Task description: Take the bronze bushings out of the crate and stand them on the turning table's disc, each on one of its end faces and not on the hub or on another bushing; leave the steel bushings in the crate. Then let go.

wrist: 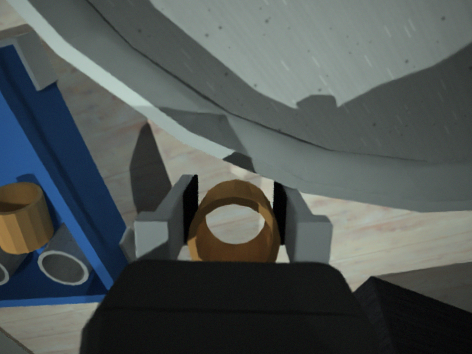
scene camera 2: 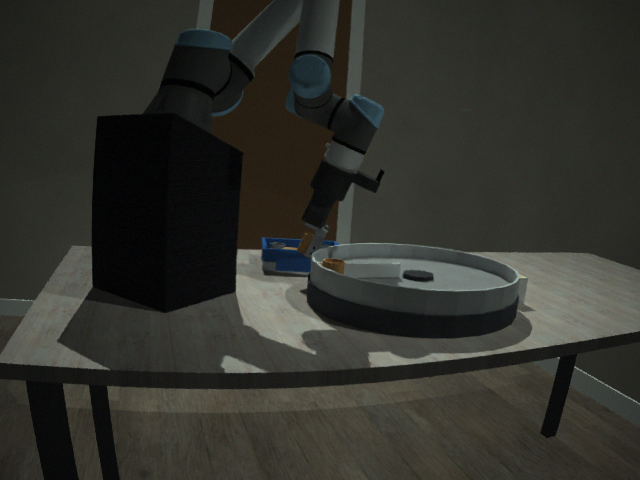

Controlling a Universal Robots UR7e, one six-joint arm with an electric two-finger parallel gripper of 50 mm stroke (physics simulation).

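My gripper is shut on a bronze bushing and holds it tilted, above the gap between the blue crate and the turning table. In the wrist view its open end faces the camera. Another bronze bushing is inside the turning table's rim at the left; its foot is hidden. A bronze bushing is in the crate, beside a lying steel bushing and a partly visible steel bushing. The dark hub is at the disc's middle.
The turning table has a raised rim around its disc. A pale upright strip stands inside it, between the bushing and the hub. A small pale block is at the rim's right outside. The robot's black pedestal stands at the left.
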